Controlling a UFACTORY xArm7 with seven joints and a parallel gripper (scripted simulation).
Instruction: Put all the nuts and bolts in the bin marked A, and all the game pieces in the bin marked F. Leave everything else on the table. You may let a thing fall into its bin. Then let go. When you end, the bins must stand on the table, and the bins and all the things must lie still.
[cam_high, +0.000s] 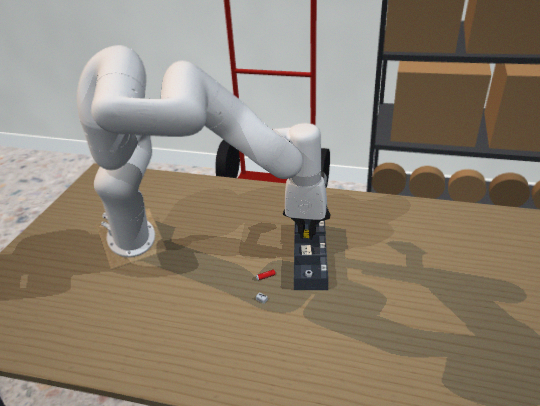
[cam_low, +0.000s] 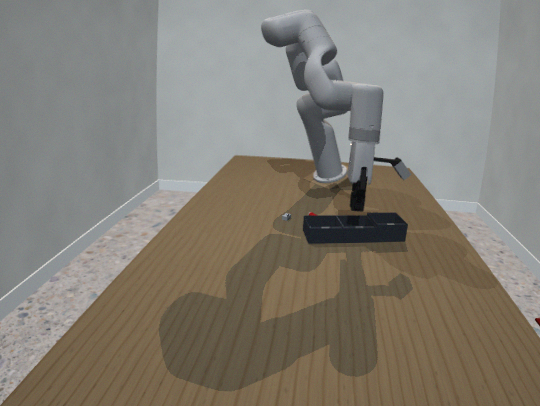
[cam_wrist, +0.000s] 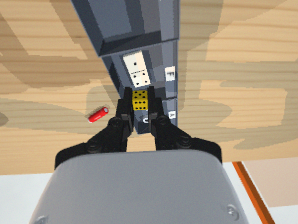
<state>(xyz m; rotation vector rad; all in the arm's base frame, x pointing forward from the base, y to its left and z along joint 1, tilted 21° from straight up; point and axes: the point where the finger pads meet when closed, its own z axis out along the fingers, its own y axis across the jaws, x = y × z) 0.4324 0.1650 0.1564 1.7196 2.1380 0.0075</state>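
The dark bin lies 7 cm below my hand and 1 cm ahead of it. The rest, counted from my hand: white domino (8 cm below); then yellow die (1 cm below); then red cylinder (11 cm to the right, 8 cm below, 7 cm behind).
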